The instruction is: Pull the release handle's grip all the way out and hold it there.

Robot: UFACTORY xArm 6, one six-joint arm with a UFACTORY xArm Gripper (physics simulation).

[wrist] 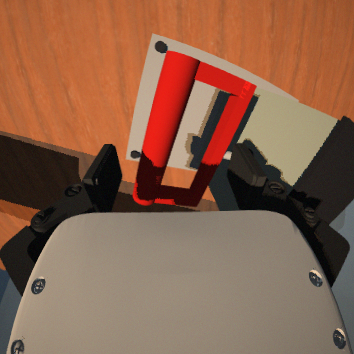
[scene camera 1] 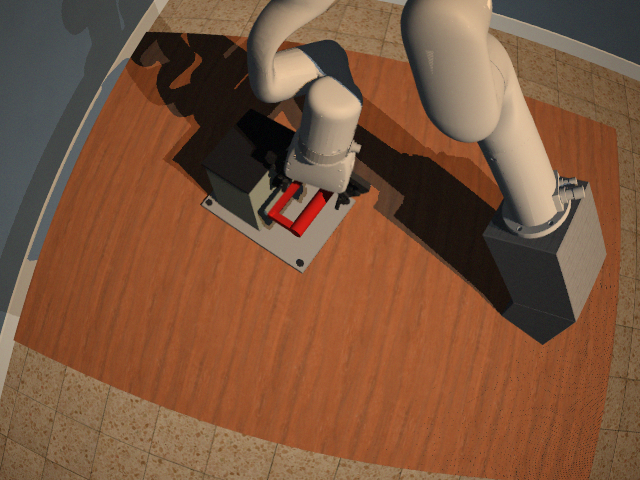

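The release handle is a red rectangular frame with a thick round grip bar point(scene camera 1: 311, 214) point(wrist: 170, 105) on its outer side, away from the housing. A thinner red bar runs along the housing side, and two short red arms join the bars. The handle is beside the pale green face of a box housing point(scene camera 1: 235, 198) point(wrist: 287, 132), over a grey base plate point(scene camera 1: 279, 248) point(wrist: 146, 100). My gripper point(scene camera 1: 311, 191) point(wrist: 174, 158) is wide open with nothing held. In the wrist view its fingers appear on either side of the red frame, apart from the grip bar. Their height relative to the grip is unclear.
The housing's dark top point(scene camera 1: 240, 157) is close to the finger on that side. The base plate lies on a wooden table point(scene camera 1: 258, 351) point(wrist: 75, 60). The arm's dark base block point(scene camera 1: 527, 273) stands at the right, and the arm's shadow crosses the table.
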